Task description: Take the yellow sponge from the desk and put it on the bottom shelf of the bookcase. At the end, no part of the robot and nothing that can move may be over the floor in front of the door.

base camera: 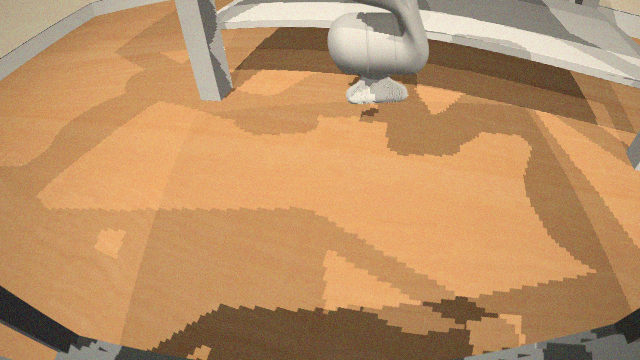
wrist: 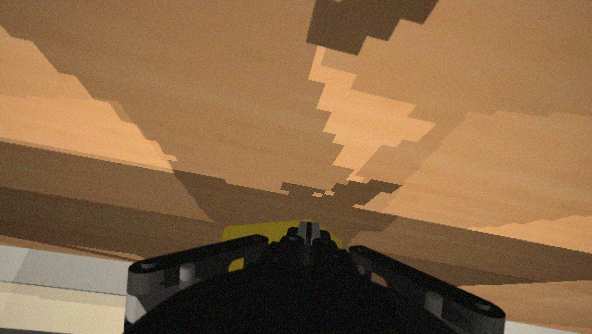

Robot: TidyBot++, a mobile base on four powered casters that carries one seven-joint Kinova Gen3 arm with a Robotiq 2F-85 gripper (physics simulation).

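Frame: origin at the arm's base, x ahead, y left, z up, level; metres.
Seen in the pictures: gripper, fingertip midpoint: [wrist: 308,235].
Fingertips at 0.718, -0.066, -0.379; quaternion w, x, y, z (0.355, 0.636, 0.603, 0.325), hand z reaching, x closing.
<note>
A point is followed by its place in that frame, as x, y, z.
The yellow sponge [wrist: 250,230] @(0.763, -0.122, -0.390) shows in the wrist view low in the middle, partly hidden behind the gripper. It lies on the shaded floor, and a small patch of it shows through the left finger linkage. The sponge does not show in the base camera view. My gripper [wrist: 308,235] @(0.718, -0.066, -0.379) is shut and empty, with its fingertips together in front of the sponge in the wrist view. Whether they touch it I cannot tell. In the base camera view, the fingers are hidden behind the arm.
White furniture with a leg [base camera: 202,55] @(0.650, 0.236, -0.291) and a low board [base camera: 280,15] @(0.681, 0.091, -0.246) stands at the back in the base camera view. The white arm [base camera: 375,47] @(0.407, -0.039, -0.192) reaches down in front of its board. A second leg [base camera: 634,150] @(0.455, -0.557, -0.374) shows at the right edge. A wall skirting [base camera: 47,37] @(1.502, 1.494, -0.351) runs at the back left.
</note>
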